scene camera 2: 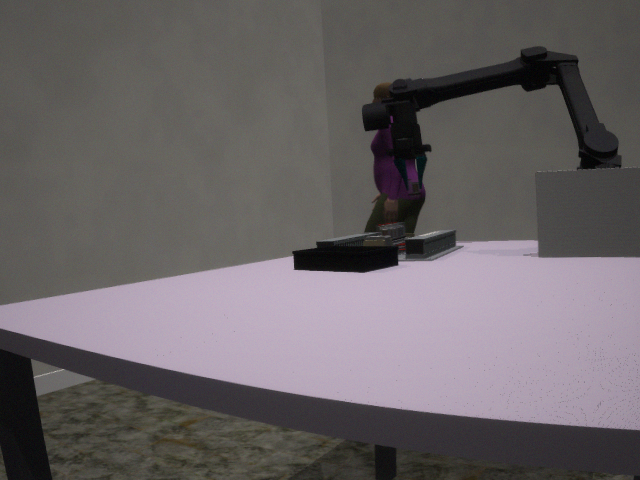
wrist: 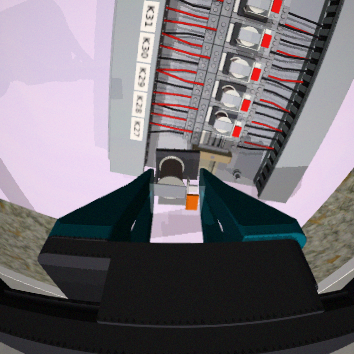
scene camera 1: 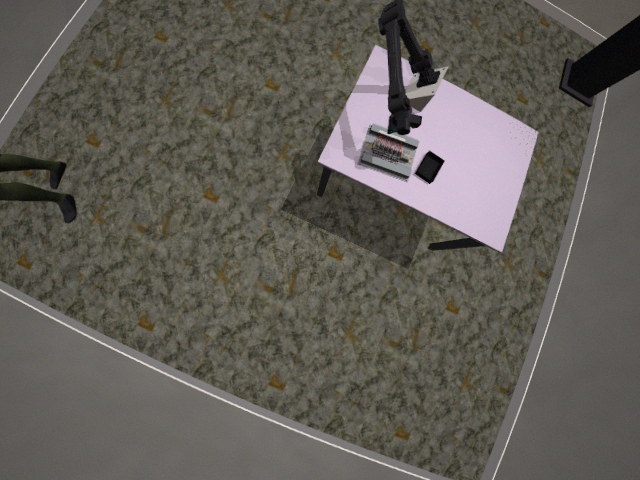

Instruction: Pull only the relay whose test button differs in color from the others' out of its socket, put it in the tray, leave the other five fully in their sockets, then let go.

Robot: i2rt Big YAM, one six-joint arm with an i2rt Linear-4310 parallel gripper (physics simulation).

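Seen in the pictures: gripper, fingertip midpoint: [scene camera 2: 414, 189] [wrist: 176, 176] [scene camera 1: 389, 130]; arm's base, link origin: [scene camera 2: 605, 202] [scene camera 1: 428, 80].
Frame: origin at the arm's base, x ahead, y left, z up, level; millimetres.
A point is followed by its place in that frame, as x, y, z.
Observation:
My gripper [scene camera 2: 414, 186] {456, -103, 45} [wrist: 176, 176] {456, -103, 45} is shut on a clear-cased relay [scene camera 2: 415, 189] {448, -91, 45} [wrist: 171, 190] {452, -94, 69} with an orange test button, held upright. It hangs well above the panel [scene camera 1: 388, 172] {605, 8, -95} [wrist: 122, 65], near the K27 end of the row in the wrist view. Several relays [scene camera 2: 392, 229] {472, -4, -43} [wrist: 239, 67] {484, -37, -32} with red test buttons sit in the socket row and look level with each other. Slots beside the last red-button relay are partly hidden by the held relay. The black tray [scene camera 1: 430, 167] {454, 236, -96} [scene camera 2: 345, 260] {430, 286, -80} stands on the table beside the panel, apart from my gripper.
Grey wire ducts [scene camera 2: 431, 244] [wrist: 295, 135] run along both sides of the relay row, with red and black wires between. A tan end block [wrist: 216, 155] {505, -135, -59} stands at the row's end. The arm's pale base box [scene camera 2: 587, 214] {34, 57, -20} is on the table. A person [scene camera 2: 385, 155] stands beyond the table.

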